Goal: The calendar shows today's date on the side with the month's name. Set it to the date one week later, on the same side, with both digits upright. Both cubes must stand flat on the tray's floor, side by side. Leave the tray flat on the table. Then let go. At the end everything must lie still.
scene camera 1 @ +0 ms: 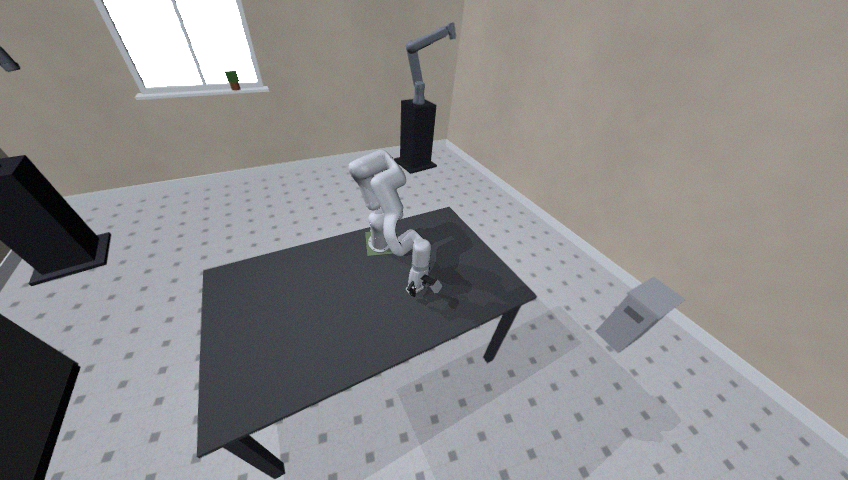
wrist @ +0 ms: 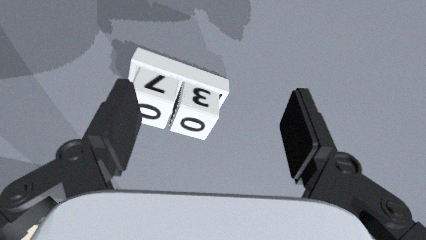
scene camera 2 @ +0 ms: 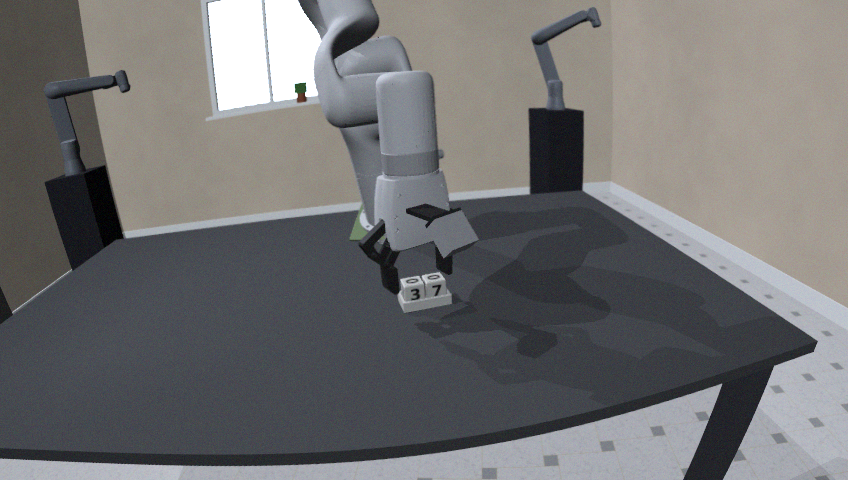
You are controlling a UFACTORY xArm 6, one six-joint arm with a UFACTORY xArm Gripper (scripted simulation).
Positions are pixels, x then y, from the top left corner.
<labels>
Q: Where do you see a number cube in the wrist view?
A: At 156,93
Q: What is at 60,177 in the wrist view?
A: The gripper.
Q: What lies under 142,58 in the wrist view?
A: A white tray.
</labels>
